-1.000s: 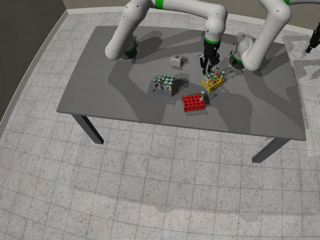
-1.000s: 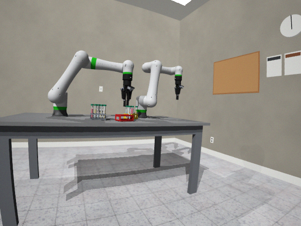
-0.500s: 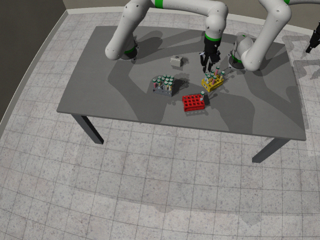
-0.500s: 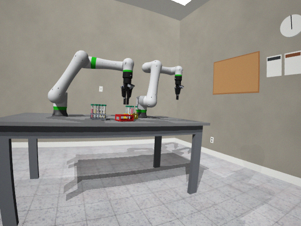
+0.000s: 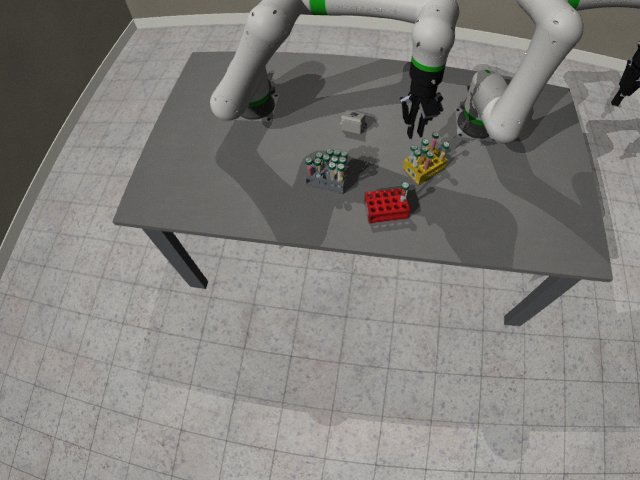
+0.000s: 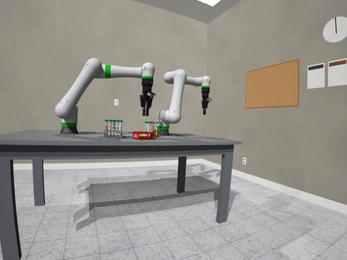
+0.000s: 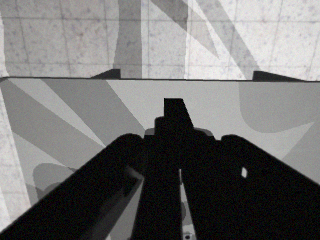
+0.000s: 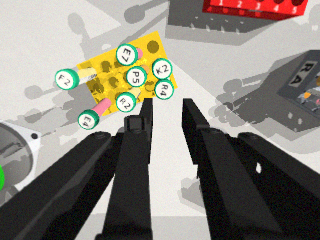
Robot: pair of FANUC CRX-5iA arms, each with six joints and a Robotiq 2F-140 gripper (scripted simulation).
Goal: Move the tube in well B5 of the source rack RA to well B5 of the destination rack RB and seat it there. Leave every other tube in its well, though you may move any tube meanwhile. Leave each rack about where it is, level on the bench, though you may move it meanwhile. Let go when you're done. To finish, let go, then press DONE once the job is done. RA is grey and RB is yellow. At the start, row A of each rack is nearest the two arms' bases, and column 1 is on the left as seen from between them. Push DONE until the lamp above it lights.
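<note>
The green-capped tube marked h1 lies 170 mm ahead of my right hand, 20 mm to the right of it and 140 mm below it. Also, from my right hand: green-capped tube marked r4 (10 mm ahead, 140 mm below); yellow rack RB (60 mm to the left, 180 mm below); green-capped tube marked k2 (30 mm ahead, 20 mm to the left, 140 mm below).
</note>
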